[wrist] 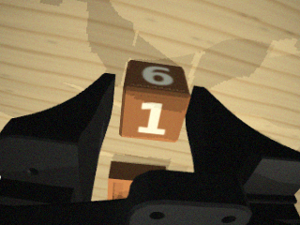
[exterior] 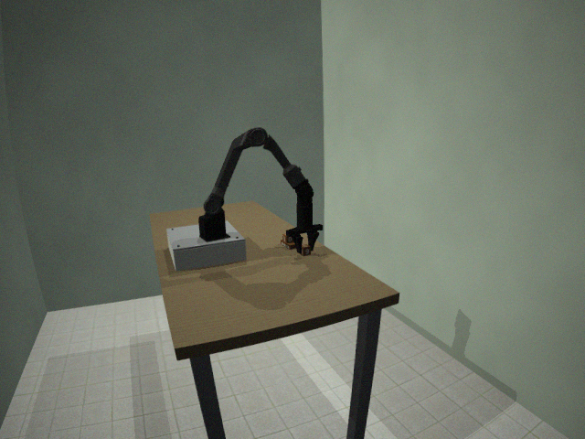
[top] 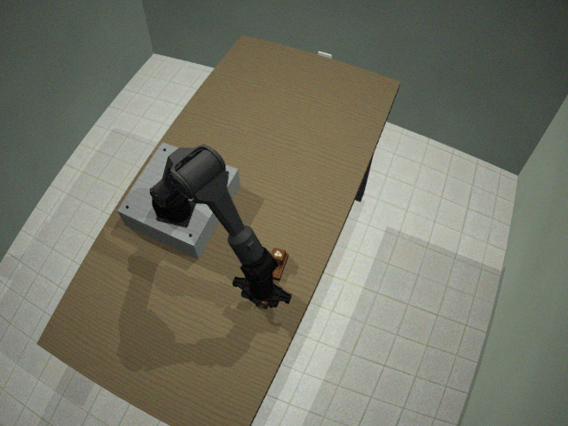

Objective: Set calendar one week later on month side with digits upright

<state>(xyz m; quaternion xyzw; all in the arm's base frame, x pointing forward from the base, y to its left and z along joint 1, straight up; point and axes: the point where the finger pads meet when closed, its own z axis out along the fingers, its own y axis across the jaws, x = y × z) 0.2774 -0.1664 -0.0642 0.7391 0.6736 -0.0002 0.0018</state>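
Right now my hand is 10 mm short of the cube, 130 mm to the right of it and 10 mm below it. The rest, counted from my hand: brown tray: 10 mm ahead, 110 mm to the left, 10 mm below.
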